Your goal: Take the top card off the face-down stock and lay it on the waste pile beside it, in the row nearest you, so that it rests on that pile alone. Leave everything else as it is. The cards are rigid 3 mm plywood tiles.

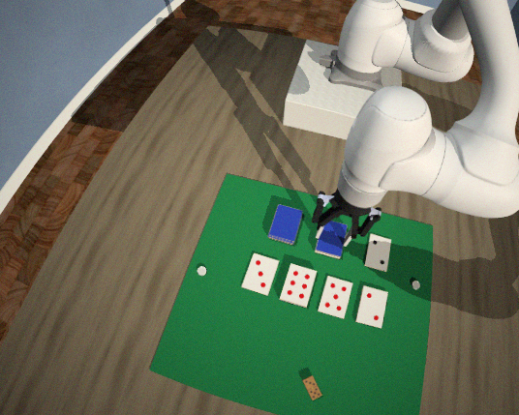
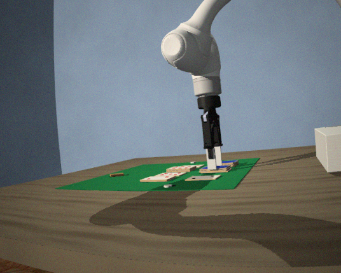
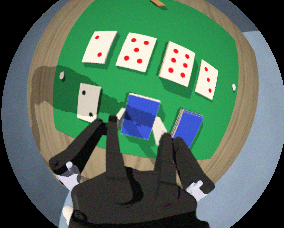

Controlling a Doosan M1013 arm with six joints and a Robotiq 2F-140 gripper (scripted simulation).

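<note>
Now: hand 3 cm above the card. Also, from my hand: green mat 15 cm ahead, 3 cm to the right, 5 cm below.
</note>
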